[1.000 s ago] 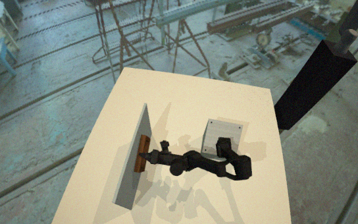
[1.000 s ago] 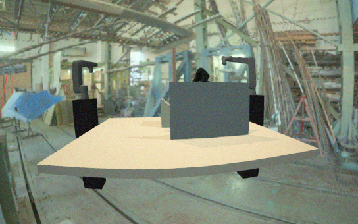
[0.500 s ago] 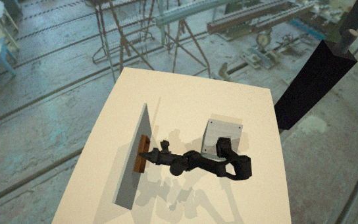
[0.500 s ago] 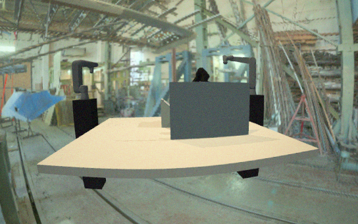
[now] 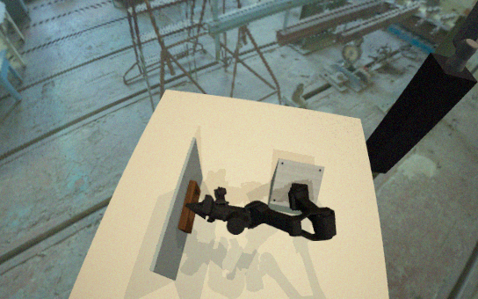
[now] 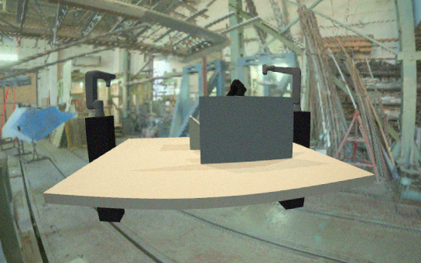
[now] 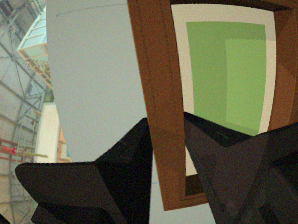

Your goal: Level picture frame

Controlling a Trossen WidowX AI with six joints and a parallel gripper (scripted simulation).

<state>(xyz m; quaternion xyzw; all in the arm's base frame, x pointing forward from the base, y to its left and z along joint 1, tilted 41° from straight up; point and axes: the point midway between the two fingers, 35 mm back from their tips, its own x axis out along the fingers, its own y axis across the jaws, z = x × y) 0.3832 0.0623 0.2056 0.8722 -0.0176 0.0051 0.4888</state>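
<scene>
Right now my gripper tip is 1 cm to the left of the brown wooden picture frame and 5 cm above it. Also, from my gripper tip: grey wall panel 2 cm ahead, 7 cm below.
</scene>
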